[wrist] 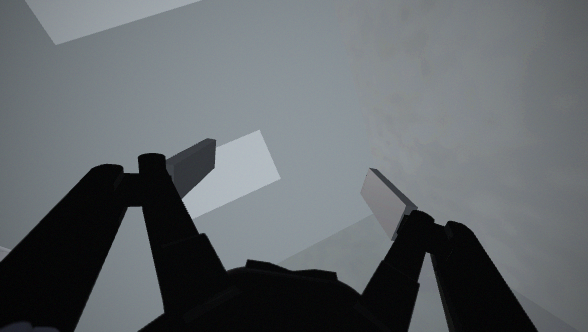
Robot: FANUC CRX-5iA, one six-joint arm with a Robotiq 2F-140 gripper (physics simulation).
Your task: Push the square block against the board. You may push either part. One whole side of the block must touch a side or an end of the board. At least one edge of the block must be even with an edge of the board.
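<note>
My gripper is open, its two flat finger pads wide apart with nothing between them. The square block and the board do not show in the wrist view. The view seems to look up at a ceiling and walls, so where the gripper is relative to the block and the board cannot be told.
A flat grey surface, seemingly the ceiling, carries a pale rectangular panel partly behind the left finger. Another pale panel is cut off at the top left. A mottled grey wall fills the right side. No obstacle shows near the fingers.
</note>
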